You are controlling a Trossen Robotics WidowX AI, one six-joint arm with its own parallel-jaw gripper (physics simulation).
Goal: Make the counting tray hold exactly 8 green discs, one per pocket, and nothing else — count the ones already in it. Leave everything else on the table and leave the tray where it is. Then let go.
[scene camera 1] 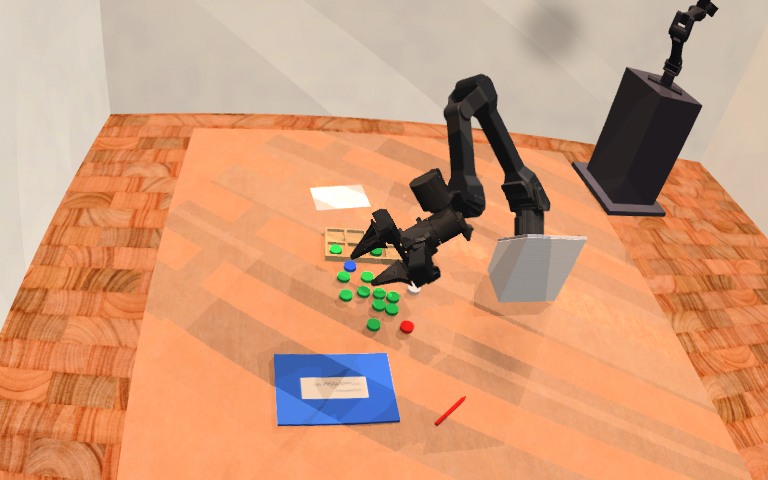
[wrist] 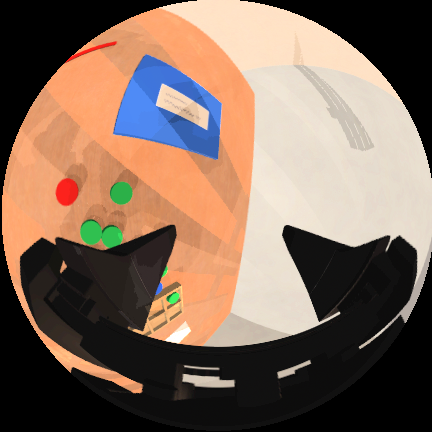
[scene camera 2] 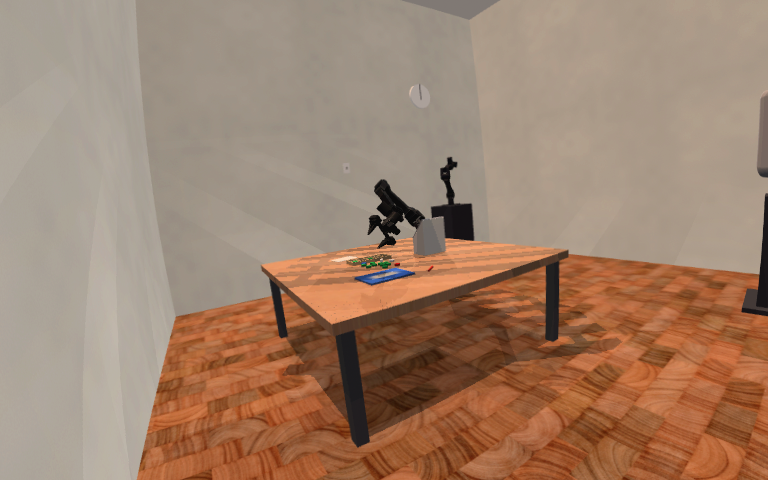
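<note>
The wooden counting tray (scene camera 1: 334, 259) shows partly behind my gripper in scene view 1. One green disc (scene camera 1: 335, 249) (wrist: 173, 298) sits in its front left pocket and another green disc (scene camera 1: 376, 251) in a front pocket further right. The arm hides some pockets. Several loose green discs (scene camera 1: 363, 291) (wrist: 121, 193) lie in front of the tray. A blue disc (scene camera 1: 350, 266) lies at its front edge, a white disc (scene camera 1: 414, 288) near the right finger and a red disc (scene camera 1: 406, 326) (wrist: 67, 192) further forward. My gripper (scene camera 1: 362, 270) (scene camera 2: 374, 240) (wrist: 230, 230) is wide open and empty, raised above the table.
A blue folder (scene camera 1: 288, 407) (scene camera 2: 365, 279) (wrist: 135, 110) with a label and a red pencil (scene camera 1: 450, 410) lie toward the front. A white sheet (scene camera 1: 339, 196) lies behind the tray. The grey base block (scene camera 1: 535, 271) stands at right; a dark pedestal (scene camera 1: 640, 135) holds another arm behind.
</note>
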